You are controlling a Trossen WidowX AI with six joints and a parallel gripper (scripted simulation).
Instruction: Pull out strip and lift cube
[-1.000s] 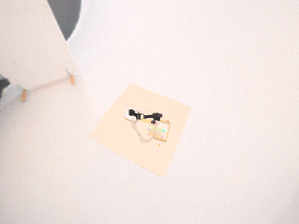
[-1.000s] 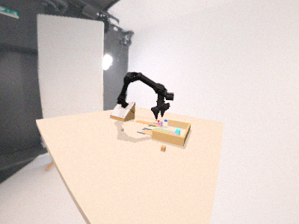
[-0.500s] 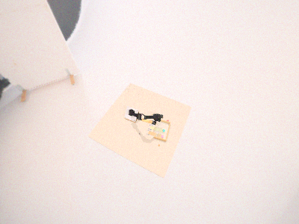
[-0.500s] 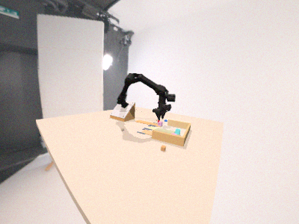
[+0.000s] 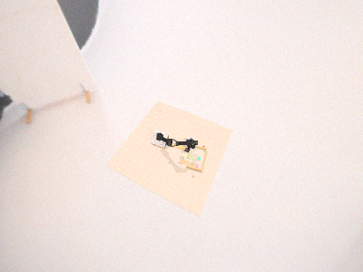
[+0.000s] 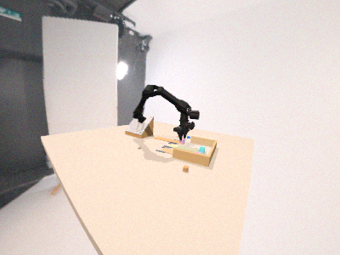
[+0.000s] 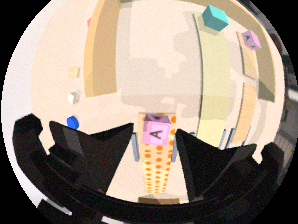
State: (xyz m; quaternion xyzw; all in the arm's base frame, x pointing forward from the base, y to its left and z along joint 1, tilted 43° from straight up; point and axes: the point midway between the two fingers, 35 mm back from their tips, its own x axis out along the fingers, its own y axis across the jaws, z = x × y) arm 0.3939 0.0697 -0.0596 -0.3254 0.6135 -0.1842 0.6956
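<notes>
My gripper tip is 60 mm to the right of the red piece, 60 mm past it and 20 mm above it. Round my gripper tip: small tan block 290 mm to the right, 240 mm ahead, 20 mm below; blue piece 160 mm to the left, 60 mm behind, 20 mm below.
</notes>
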